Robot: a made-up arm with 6 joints.
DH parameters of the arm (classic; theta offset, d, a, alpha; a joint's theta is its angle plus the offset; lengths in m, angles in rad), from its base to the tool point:
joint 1: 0 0.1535 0 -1.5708
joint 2: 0.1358 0 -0.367 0
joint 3: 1.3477 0 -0.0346 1.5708
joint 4: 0 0.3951 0 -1.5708
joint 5: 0 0 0.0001 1.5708
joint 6: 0 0.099 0 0
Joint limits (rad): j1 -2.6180..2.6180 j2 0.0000..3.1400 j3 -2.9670..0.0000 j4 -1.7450..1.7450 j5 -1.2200..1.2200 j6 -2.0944..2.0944
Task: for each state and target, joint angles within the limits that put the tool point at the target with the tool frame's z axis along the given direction. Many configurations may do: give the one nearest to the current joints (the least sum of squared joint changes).
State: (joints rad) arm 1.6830 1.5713 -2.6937 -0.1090 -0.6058 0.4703
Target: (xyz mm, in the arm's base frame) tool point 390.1 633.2 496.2 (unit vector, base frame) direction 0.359 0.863 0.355
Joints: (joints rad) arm 0.9964 2.2171 -2.1620 -0.4756 -0.3746 0.4703
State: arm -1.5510 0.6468 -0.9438 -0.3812 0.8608 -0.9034
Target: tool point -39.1 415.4 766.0 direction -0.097 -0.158 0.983
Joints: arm -1.5025 0.2222 -1.8431 -0.3617 0.3087 -0.9034
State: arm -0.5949 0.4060 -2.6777 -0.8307 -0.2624 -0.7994
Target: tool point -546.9 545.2 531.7 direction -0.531 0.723 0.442
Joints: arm -0.7641 0.2493 -2.6978 -0.8358 -0.2099 -0.7994
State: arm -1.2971 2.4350 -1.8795 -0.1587 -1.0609 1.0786
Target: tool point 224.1 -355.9 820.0 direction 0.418 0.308 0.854
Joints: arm -1.1291 1.7229 -2.1668 -0.5747 -1.2166 1.0786
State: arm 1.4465 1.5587 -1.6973 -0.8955 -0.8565 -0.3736
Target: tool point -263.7 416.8 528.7 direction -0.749 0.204 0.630
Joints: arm 2.0167 1.5612 -1.2570 -0.6817 -1.2028 -0.3736
